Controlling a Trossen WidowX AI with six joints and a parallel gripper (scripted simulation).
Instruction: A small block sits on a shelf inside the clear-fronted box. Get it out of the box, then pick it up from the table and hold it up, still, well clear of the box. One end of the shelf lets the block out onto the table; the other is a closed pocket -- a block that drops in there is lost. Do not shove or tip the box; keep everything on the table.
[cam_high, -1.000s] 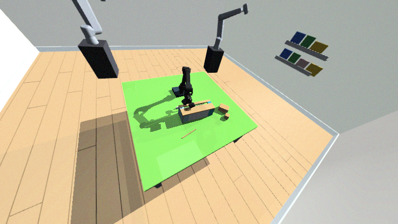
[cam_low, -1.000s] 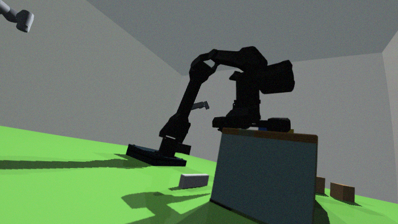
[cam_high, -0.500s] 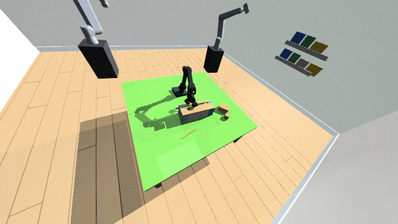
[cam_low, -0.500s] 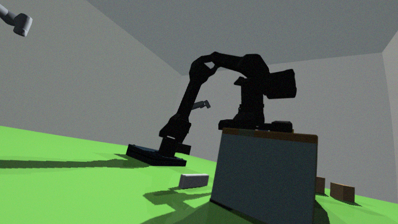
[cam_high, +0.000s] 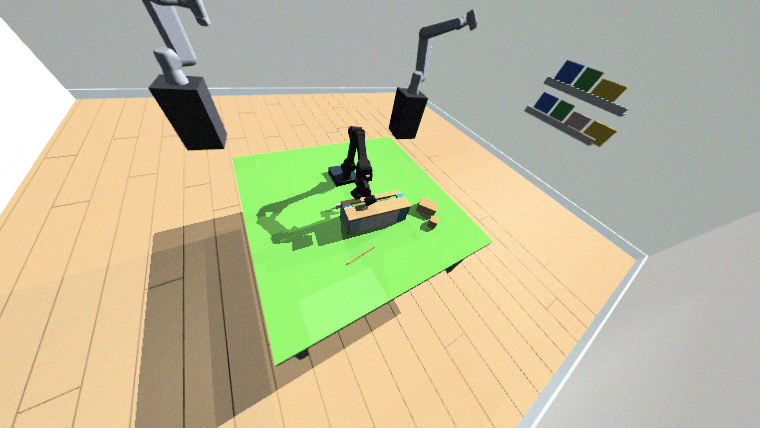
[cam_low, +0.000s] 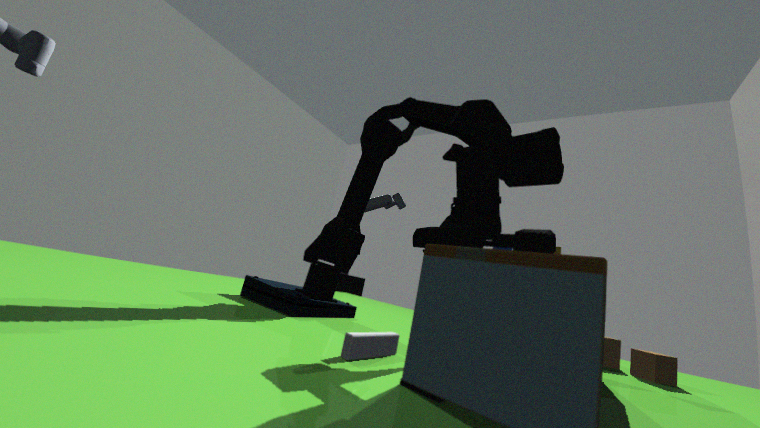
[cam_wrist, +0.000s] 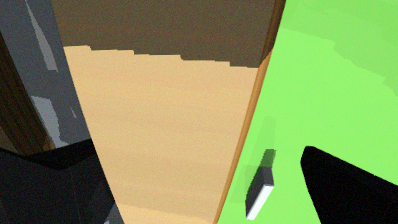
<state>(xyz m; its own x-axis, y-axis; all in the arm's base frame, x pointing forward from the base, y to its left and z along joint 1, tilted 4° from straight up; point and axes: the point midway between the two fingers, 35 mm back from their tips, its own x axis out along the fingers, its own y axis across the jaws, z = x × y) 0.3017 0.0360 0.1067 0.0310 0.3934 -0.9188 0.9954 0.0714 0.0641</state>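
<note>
My gripper tip is now 3 cm short of the box, 2 cm to the right of it and 2 cm above it. The rest, counted from my gripper tip: thin stick 30 cm ahead, 12 cm to the right, 8 cm below; blue block 5 cm ahead, 3 cm to the left.
</note>
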